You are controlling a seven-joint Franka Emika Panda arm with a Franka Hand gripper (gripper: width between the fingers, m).
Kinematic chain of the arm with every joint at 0, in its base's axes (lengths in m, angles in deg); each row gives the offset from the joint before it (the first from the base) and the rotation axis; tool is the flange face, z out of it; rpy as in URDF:
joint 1: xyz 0 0 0.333 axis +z
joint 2: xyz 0 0 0 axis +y
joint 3: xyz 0 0 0.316 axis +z
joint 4: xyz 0.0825 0 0 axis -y
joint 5: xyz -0.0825 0 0.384 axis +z
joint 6: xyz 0 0 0 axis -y
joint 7: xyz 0.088 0 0 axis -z
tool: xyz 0 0 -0.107 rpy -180 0 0
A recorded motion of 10 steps. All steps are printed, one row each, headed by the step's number.
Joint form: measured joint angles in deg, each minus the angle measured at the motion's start. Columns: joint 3, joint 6, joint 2, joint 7, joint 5, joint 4, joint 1.
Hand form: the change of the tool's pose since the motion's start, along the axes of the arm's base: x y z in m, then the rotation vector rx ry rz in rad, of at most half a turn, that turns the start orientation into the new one. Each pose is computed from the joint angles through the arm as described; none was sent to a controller.
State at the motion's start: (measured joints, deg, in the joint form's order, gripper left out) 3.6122 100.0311 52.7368 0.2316 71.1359 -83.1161 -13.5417
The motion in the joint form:
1: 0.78 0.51 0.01 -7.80 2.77 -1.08 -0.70
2: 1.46 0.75 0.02 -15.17 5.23 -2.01 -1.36
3: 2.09 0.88 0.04 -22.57 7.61 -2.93 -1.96
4: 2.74 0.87 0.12 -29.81 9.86 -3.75 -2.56
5: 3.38 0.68 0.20 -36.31 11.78 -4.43 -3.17
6: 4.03 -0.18 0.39 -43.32 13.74 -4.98 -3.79
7: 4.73 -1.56 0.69 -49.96 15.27 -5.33 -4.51
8: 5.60 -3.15 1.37 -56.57 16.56 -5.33 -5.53
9: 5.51 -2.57 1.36 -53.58 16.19 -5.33 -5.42
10: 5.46 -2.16 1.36 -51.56 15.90 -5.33 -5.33
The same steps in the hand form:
1: -0.0017 0.0003 -0.0034 0.0271 -0.1197 -0.0056
2: -0.0035 0.0003 -0.0060 0.0476 -0.2337 -0.0114
3: -0.0054 0.0006 -0.0087 0.0630 -0.3480 -0.0185
4: -0.0072 0.0012 -0.0113 0.0748 -0.4601 -0.0270
5: -0.0087 0.0017 -0.0131 0.0837 -0.5619 -0.0355
6: -0.0103 0.0032 -0.0143 0.0981 -0.6739 -0.0419
7: -0.0120 0.0047 -0.0149 0.1162 -0.7829 -0.0455
8: -0.0133 0.0042 -0.0168 0.1347 -0.8934 -0.0542
9: -0.0133 0.0037 -0.0181 0.1341 -0.8405 -0.0581
10: -0.0134 0.0037 -0.0192 0.1333 -0.8047 -0.0602

